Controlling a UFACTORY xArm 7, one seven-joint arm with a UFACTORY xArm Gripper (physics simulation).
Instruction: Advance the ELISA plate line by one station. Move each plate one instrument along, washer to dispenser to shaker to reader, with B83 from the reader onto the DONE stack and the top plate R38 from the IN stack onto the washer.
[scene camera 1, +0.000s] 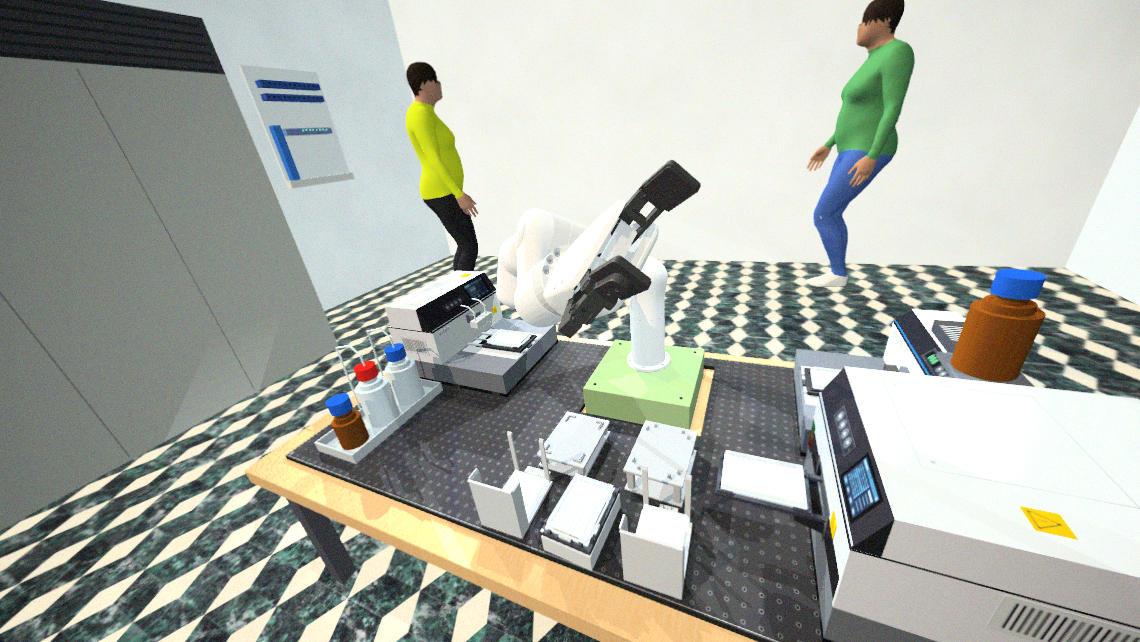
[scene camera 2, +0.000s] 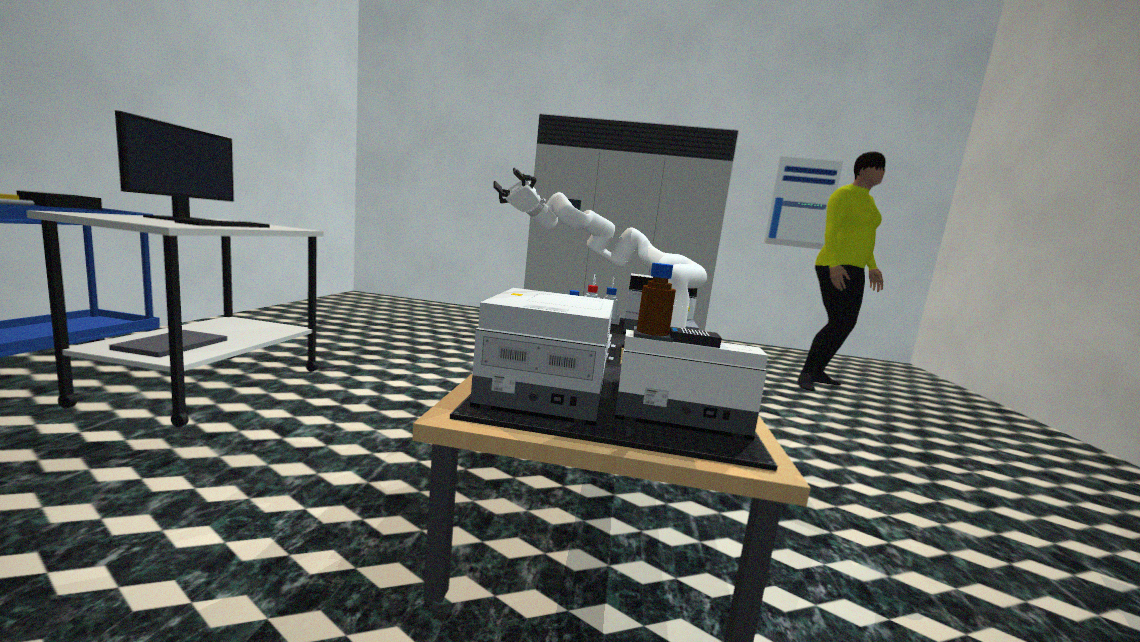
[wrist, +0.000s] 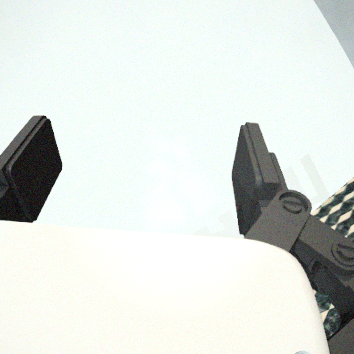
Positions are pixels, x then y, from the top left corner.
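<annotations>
Brown bottle (scene camera 1: 998, 333): 960 mm from the lens. White plate (scene camera 1: 778, 482): 790 mm from the lens. White upright holder (scene camera 1: 653, 564): 740 mm from the lens. Marked spots on the brown bottle and the white plate: 440 mm apart. The gripper (scene camera 1: 661, 220): 290 mm from the lens.
</annotations>
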